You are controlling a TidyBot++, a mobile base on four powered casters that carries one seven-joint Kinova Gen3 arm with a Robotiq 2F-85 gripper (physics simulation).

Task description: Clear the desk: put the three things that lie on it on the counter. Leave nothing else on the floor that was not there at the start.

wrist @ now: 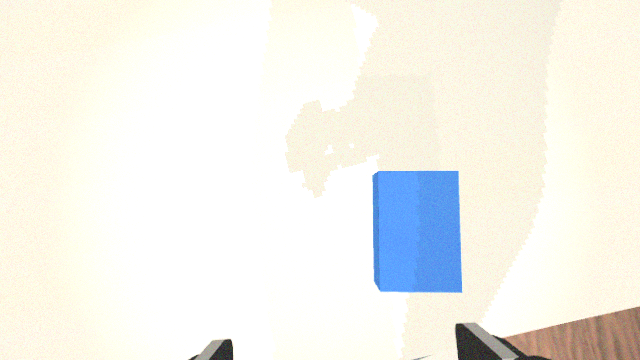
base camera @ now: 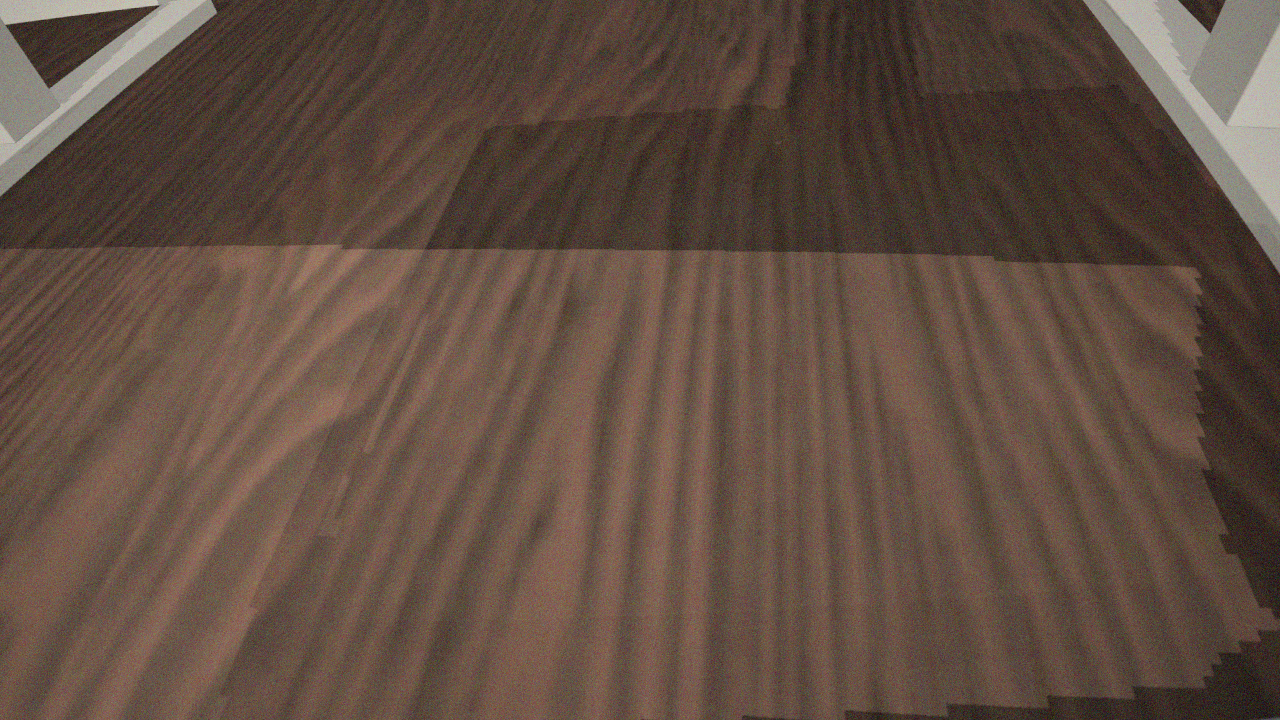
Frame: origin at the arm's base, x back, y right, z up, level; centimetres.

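Seen in the pictures: gripper, between the fingertips: (wrist: 344,356).
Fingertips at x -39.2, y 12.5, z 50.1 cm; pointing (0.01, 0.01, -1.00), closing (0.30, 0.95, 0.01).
Observation:
A point is followed by its place in that frame.
A blue box-shaped block (wrist: 417,231) {x -40.4, y 19.5, z 36.3 cm} lies on a pale cream surface (wrist: 165,200) {x -50.4, y 1.2, z 32.3 cm} in the wrist view, right of the middle. A narrow darker side face shows on its left. My gripper (wrist: 344,342) {x -39.2, y 12.5, z 50.1 cm} is open at the bottom of the wrist view, with nothing between its fingers. The block is ahead of the fingertips in the picture, nearer the right finger. Whether the pale surface is the desk or the counter, I cannot tell. The other two things of the task do not show in either view.
Brown wooden floor (wrist: 595,332) {x 11.4, y 65.8, z -39.7 cm} (base camera: 644,447) {x -34.2, y -2.1, z -39.7 cm} shows past the pale surface's edge at the lower right of the wrist view, and in the base view. White frame parts stand at the base view's upper left (base camera: 116,85) {x -91.9, y -68.0, z -38.7 cm} and upper right (base camera: 1172,98) {x -67.2, y 46.1, z -38.3 cm}. Shadows cross the floor.

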